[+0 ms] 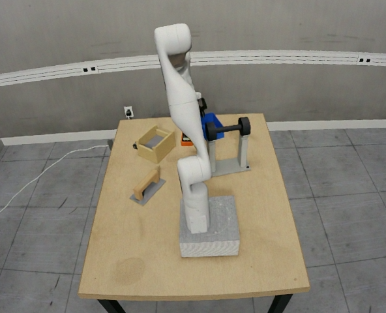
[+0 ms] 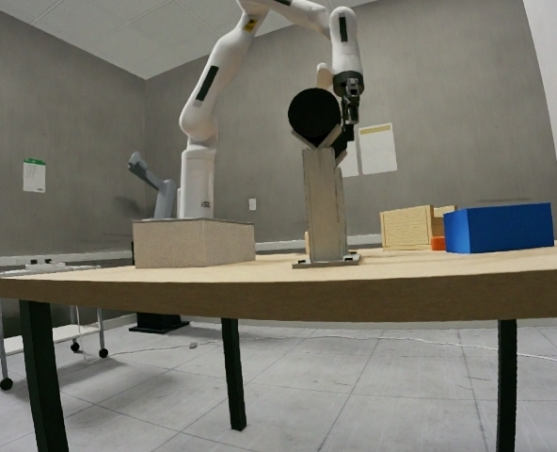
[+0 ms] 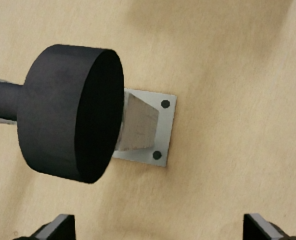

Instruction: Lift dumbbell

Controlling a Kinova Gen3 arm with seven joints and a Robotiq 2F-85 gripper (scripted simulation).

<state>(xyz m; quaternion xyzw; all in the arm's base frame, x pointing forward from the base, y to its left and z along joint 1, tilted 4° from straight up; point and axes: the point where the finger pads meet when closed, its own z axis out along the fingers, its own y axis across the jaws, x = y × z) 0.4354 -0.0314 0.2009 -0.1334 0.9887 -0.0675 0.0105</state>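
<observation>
Now: the black dumbbell 15 cm to the right of my hand, 4 cm below it and 4 cm behind it. The rest, counted from my hand: cradle (18 cm below, 15 cm to the right, 4 cm behind); then wooden box (24 cm below, 20 cm to the left, 14 cm ahead); then blue box (27 cm below, 26 cm ahead, 10 cm to the right).
</observation>
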